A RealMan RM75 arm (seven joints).
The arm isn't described. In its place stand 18 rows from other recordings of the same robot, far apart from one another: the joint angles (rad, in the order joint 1, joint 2, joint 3, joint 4, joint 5, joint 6, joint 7), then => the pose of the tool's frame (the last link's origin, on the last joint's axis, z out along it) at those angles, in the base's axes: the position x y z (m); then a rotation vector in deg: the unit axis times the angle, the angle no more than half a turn.
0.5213 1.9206 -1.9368 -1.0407 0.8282 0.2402 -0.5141 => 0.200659 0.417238 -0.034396 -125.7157 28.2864 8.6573
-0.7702 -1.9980 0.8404 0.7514 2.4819 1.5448 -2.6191 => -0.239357 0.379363 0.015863 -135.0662 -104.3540 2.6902
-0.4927 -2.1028 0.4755 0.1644 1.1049 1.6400 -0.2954 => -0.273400 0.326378 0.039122 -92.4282 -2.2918 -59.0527
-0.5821 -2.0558 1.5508 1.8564 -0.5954 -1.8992 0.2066 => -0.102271 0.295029 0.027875 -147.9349 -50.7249 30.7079
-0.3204 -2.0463 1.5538 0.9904 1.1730 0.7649 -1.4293 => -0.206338 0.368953 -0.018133 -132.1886 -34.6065 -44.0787
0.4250 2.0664 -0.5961 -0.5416 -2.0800 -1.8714 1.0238 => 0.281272 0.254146 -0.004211 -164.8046 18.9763 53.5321
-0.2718 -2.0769 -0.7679 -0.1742 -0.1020 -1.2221 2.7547 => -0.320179 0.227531 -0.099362 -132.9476 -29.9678 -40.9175
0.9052 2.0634 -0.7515 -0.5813 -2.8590 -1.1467 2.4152 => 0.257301 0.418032 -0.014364 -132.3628 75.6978 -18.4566
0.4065 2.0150 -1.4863 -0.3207 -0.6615 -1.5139 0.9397 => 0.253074 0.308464 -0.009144 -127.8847 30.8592 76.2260
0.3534 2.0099 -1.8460 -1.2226 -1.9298 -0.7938 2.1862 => 0.184829 0.327545 -0.080460 -154.1693 37.1983 10.8137
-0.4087 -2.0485 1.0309 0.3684 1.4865 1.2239 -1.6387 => -0.312856 0.308200 -0.041734 -128.9074 -82.5570 -50.2383
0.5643 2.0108 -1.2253 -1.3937 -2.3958 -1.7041 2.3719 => 0.185368 0.344788 0.042645 -157.7163 49.5739 -18.5980
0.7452 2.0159 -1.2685 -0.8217 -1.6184 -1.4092 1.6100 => 0.114978 0.379404 -0.017894 -170.9039 12.7252 41.2727
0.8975 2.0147 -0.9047 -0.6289 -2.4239 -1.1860 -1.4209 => 0.203583 0.435548 -0.007569 28.1455 170.3023 31.7845
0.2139 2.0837 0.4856 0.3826 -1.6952 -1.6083 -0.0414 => 0.330438 0.245398 0.011452 -65.8104 26.5473 47.6909
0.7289 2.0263 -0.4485 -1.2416 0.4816 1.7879 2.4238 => 0.241767 0.369608 0.129640 -93.3758 -142.5311 -38.8650
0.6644 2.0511 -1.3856 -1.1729 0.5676 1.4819 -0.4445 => 0.195083 0.368725 -0.010515 -142.7956 66.2131 -27.7572
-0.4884 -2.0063 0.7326 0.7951 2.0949 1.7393 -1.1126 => -0.273217 0.311454 0.037584 -166.3330 -4.0335 -26.7330
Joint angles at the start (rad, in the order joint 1, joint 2, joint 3, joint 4, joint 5, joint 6, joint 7):
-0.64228 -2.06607 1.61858 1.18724 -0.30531 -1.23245 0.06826
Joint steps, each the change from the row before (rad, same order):
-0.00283 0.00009 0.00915 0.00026 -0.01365 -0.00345 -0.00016
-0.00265 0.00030 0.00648 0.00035 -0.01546 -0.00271 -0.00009
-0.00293 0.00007 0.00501 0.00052 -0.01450 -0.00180 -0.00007
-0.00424 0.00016 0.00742 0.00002 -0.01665 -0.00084 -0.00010
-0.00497 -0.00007 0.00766 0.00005 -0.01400 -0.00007 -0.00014
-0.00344 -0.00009 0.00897 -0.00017 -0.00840 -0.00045 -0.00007
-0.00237 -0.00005 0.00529 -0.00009 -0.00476 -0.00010 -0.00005
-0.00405 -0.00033 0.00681 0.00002 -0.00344 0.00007 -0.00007
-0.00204 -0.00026 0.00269 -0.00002 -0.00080 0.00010 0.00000
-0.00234 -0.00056 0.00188 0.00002 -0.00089 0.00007 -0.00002
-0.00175 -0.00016 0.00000 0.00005 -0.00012 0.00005 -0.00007
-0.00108 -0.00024 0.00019 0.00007 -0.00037 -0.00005 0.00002
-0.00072 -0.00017 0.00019 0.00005 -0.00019 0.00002 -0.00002
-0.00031 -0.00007 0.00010 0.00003 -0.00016 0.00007 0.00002
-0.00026 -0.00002 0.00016 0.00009 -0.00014 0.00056 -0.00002
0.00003 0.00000 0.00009 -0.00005 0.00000 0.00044 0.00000
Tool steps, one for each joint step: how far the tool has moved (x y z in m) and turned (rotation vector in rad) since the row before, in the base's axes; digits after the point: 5 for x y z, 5 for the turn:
0.00236 -0.00138 -0.00277 -0.01253 -0.00658 -0.00185
0.00236 -0.00116 -0.00239 -0.01074 -0.00969 -0.00058
0.00250 -0.00087 -0.00211 -0.00901 -0.01010 -0.00113
0.00318 -0.00092 -0.00269 -0.01098 -0.01086 -0.00321
0.00334 -0.00066 -0.00255 -0.00999 -0.00873 -0.00511
0.00222 -0.00088 -0.00227 -0.00943 -0.00262 -0.00511
0.00142 -0.00044 -0.00131 -0.00540 -0.00141 -0.00349
0.00208 -0.00026 -0.00154 -0.00602 0.00029 -0.00640
0.00097 -0.00001 -0.00061 -0.00224 0.00051 -0.00316
0.00114 0.00007 -0.00059 -0.00190 -0.00025 -0.00305
0.00073 0.00029 -0.00007 -0.00006 -0.00030 -0.00174
0.00051 0.00010 -0.00015 -0.00043 -0.00041 -0.00112
0.00035 0.00007 -0.00011 -0.00027 -0.00023 -0.00080
0.00016 0.00003 -0.00005 -0.00013 -0.00018 -0.00040
0.00019 0.00009 -0.00004 0.00021 -0.00034 -0.00072
0.00001 0.00003 -0.00002 0.00020 -0.00013 -0.00025

